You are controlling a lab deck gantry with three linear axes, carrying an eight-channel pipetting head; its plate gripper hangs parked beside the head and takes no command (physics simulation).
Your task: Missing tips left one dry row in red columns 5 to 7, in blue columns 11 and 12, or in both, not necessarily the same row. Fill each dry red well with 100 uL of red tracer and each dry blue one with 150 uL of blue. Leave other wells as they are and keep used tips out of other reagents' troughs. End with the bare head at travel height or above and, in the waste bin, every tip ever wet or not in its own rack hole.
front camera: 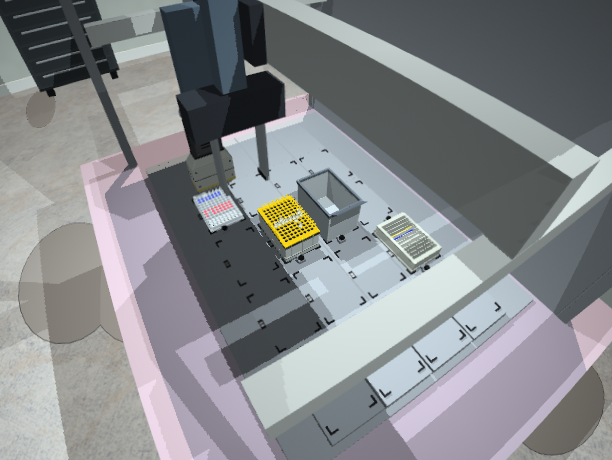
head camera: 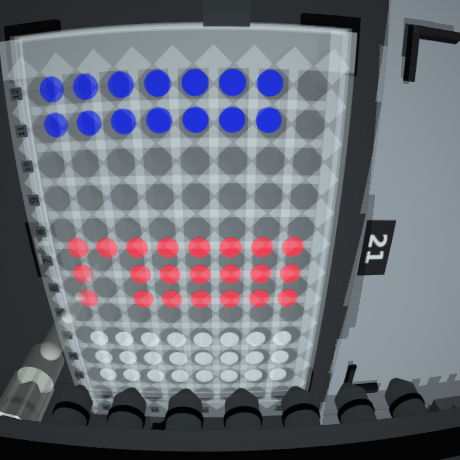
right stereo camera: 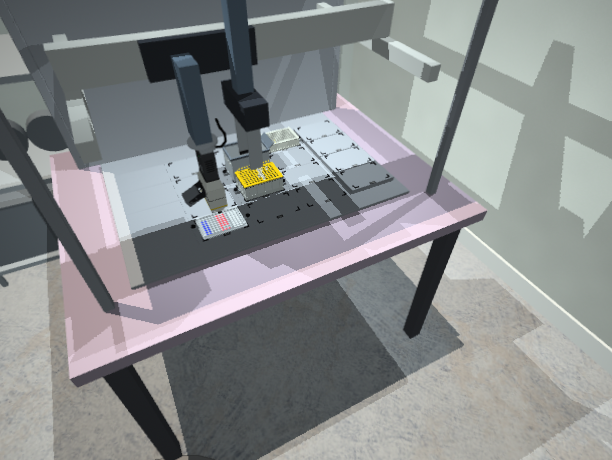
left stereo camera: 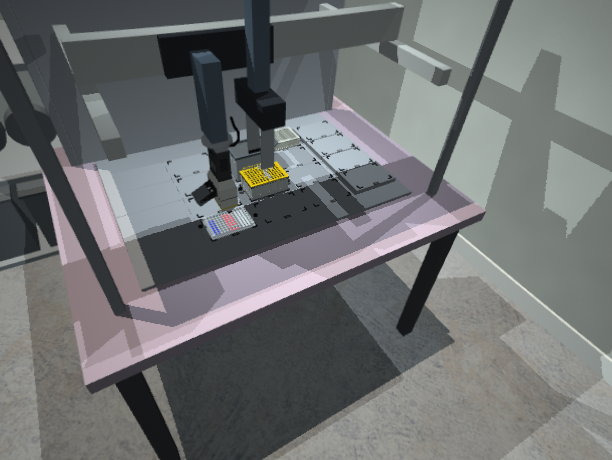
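The white well plate (front camera: pixel 220 225) (head camera: pixel 334 150) (left stereo camera: pixel 235 233) lies under the pipetting head (front camera: pixel 210 172) (left stereo camera: pixel 225 186) (right stereo camera: pixel 214 190). In the head camera view, column 7 shows red in every well. Columns 6 and 5 each show a dry well second from the left. Columns 11 and 12 show blue except in the rightmost wells. One clear tip (head camera: pixel 50 350) is on the leftmost channel, its end over the plate's lower left; its contents are unclear. Several bare nozzles (head camera: pixel 241 407) stand right of it. The parked plate gripper (front camera: pixel 244 184) is open and empty, its two fingers wide apart.
The yellow tip rack (front camera: pixel 303 242) (left stereo camera: pixel 265 191) stands beside the plate, with pale tips in its middle. The grey open waste bin (front camera: pixel 345 224) is behind it. The trough rack (front camera: pixel 381 235) (right stereo camera: pixel 285 146) holds a blue trough (front camera: pixel 404 234) beside a yellow stripe.
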